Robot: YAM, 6 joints.
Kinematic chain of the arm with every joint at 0, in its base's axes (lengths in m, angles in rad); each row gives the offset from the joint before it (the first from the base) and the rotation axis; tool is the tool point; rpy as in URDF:
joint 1: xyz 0 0 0.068 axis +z
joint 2: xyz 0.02 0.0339 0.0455 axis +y
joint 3: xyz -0.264 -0.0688 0 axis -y
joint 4: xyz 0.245 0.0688 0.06 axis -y
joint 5: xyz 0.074 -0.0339 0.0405 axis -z
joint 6: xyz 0.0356 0 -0.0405 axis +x
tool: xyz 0 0 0 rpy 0 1.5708 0
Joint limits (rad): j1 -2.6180..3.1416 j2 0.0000..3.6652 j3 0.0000..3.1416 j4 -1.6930..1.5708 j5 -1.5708..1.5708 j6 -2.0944..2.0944
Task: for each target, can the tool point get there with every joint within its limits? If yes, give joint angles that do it. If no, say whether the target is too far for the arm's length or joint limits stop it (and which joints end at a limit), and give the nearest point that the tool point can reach.
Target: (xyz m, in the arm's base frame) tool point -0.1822 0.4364 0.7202
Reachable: no: too far | nearest point -0.1519 0.3639 0.6150 | short by 0.131 m
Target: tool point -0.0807 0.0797 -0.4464
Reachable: no: joint limits stop it (at a limit: joint 2) | nearest point -0.0993 0.0981 -0.3635 | short by 0.087 m
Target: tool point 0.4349 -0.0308 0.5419
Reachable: yes | joints -0.1194 2.1733 2.7894 -0.4160 -0.6384 1.6367
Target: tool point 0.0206 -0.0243 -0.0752
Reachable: yes | joints 2.1898 3.3860 0.6482 -0.6492 0.0748 0.6292
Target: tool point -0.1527 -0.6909 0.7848
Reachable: no: too far | nearest point -0.1010 -0.4568 0.5507 | short by 0.335 m
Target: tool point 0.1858 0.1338 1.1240
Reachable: no: too far | nearest point 0.1191 0.0857 0.7264 | short by 0.406 m
